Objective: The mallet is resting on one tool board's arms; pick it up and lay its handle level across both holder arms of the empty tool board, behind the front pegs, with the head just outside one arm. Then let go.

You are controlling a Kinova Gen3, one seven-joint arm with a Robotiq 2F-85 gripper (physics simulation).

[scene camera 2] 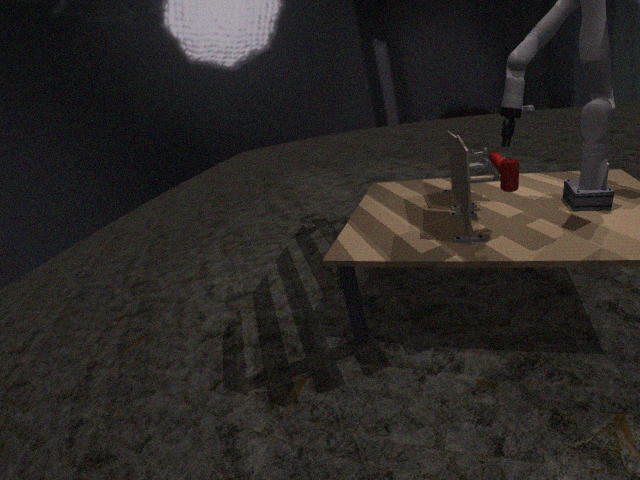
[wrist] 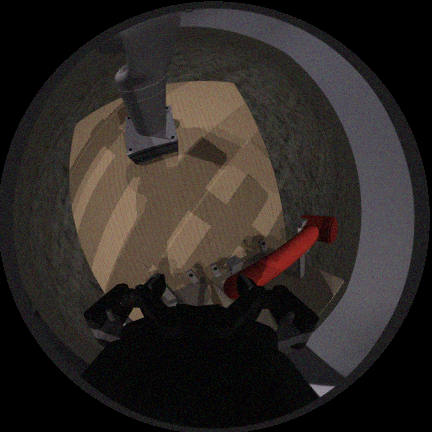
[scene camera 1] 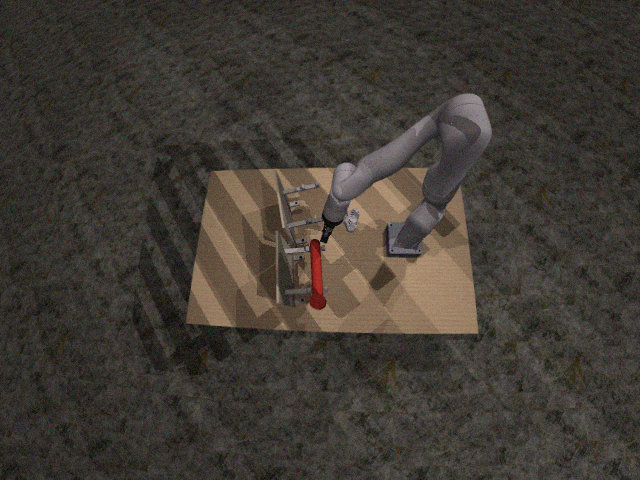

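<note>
A red mallet (scene camera 1: 316,271) (scene camera 2: 508,174) (wrist: 286,258) lies across the two arms of the nearer tool board (scene camera 1: 279,273) (scene camera 2: 461,191), its head outside the near arm and its handle end at the far arm. The empty tool board (scene camera 1: 282,198) stands behind it in scene camera 1's view, its two arms sticking out toward the robot. My gripper (scene camera 1: 324,240) (scene camera 2: 506,144) (wrist: 200,282) is open and empty. It hangs above the handle-end side of the mallet, apart from it. In the wrist view the handle end shows by the right finger. The pegs are too small to tell clearly.
The wooden table (scene camera 1: 429,304) (scene camera 2: 392,248) (wrist: 200,100) carries both boards, with striped shadows over it. The robot's base (scene camera 1: 404,248) (scene camera 2: 588,198) (wrist: 151,141) stands at the right of the table in scene camera 1's view. The two boards stand nearly end to end, with their arms at similar height.
</note>
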